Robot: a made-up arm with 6 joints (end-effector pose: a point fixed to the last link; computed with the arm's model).
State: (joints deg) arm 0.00 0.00 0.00 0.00 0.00 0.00
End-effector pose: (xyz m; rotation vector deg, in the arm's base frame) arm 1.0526 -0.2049 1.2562 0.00 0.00 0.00
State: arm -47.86 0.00 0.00 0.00 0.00 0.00
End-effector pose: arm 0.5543 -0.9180 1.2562 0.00 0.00 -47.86
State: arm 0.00 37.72 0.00 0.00 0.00 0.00
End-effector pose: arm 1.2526 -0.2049 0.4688 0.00 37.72 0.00
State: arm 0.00 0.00 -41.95 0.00 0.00 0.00
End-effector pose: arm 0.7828 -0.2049 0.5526 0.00 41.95 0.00
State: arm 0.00 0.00 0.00 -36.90 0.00 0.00
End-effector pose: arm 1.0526 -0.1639 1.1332 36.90 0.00 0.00
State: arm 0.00 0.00 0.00 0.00 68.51 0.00
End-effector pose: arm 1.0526 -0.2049 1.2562 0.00 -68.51 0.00
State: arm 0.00 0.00 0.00 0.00 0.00 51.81
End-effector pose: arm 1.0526 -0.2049 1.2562 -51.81 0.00 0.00
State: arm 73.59 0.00 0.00 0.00 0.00 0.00
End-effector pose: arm 0.4939 0.9518 1.2562 0.00 0.00 73.59
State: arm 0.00 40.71 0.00 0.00 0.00 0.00
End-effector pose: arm 1.2456 -0.2049 0.4036 0.00 40.71 0.00
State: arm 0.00 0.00 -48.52 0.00 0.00 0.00
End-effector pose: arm 0.6972 -0.2049 0.4676 0.00 48.52 0.00
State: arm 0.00 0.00 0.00 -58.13 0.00 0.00
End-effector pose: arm 1.0526 -0.1082 1.0822 58.13 0.00 0.00
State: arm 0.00 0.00 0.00 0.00 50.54 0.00
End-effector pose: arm 1.0526 -0.2049 1.2562 0.00 -50.54 0.00
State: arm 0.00 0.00 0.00 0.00 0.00 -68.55
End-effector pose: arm 1.0526 -0.2049 1.2562 68.55 0.00 0.00
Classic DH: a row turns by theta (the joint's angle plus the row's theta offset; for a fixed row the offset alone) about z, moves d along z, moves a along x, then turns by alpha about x. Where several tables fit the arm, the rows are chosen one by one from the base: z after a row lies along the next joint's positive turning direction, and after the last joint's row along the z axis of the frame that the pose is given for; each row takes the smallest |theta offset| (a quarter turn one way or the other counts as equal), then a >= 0, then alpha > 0; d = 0 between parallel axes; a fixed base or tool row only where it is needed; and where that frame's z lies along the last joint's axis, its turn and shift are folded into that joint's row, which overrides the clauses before.
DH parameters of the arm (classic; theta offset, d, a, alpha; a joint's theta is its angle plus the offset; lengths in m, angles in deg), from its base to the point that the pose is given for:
joint 1: 0 0.5698 0 -90
joint 2: -90 0 0.6864 180
joint 3: 0 0 0 -90
joint 4: 0 -1.0526 0 90
joint 5: 0 0.2049 0 -90
joint 6: 90 0 0 90
tool (fixed): -90 0 0 0

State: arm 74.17 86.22 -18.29 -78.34 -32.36 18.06
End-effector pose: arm 0.1017 0.2070 -0.3537 -13.94 126.80 2.17
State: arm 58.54 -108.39 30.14 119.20 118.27 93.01
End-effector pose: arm -0.8987 -1.2772 0.9163 31.57 43.19 102.26
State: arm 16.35 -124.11 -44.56 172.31 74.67 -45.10
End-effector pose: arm -0.4452 0.0810 1.2250 -130.04 -29.94 6.15
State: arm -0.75 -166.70 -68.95 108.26 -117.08 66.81
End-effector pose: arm -0.4918 0.0706 0.9186 -14.83 67.22 -78.69
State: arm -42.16 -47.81 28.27 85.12 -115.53 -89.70
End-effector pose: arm -0.3479 0.2915 2.1016 63.86 -76.41 -124.44
